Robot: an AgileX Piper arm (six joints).
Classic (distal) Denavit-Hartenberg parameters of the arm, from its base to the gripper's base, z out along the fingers. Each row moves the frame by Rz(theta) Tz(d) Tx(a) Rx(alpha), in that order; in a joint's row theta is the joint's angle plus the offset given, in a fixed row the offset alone. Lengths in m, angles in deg.
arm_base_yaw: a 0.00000  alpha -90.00  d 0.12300  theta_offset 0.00
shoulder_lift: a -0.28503  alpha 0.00  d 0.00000  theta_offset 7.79
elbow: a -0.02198  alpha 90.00  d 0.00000  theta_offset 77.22
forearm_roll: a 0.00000  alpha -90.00  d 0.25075  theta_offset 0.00
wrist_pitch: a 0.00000  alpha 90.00  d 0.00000  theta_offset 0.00
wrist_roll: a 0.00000  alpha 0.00  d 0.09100  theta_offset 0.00
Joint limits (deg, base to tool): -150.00..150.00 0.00..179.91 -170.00..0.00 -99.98..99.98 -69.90..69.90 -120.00..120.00
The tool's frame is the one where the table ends.
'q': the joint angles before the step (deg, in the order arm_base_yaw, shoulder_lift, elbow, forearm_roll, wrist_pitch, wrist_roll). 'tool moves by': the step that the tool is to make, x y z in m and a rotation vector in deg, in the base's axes. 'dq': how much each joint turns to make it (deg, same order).
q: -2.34, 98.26, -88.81, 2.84, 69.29, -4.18
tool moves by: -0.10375, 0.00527, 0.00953, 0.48, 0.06, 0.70
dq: 0.00, -21.06, 21.17, 0.70, 0.01, -0.79
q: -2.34, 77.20, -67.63, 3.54, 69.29, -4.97
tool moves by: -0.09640, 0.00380, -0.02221, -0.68, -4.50, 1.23
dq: 0.00, -21.67, 20.57, 0.00, -3.34, -1.52
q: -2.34, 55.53, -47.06, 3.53, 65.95, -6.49
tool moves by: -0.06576, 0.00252, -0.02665, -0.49, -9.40, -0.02
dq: 0.00, -19.44, 13.94, 0.00, -3.90, -0.25
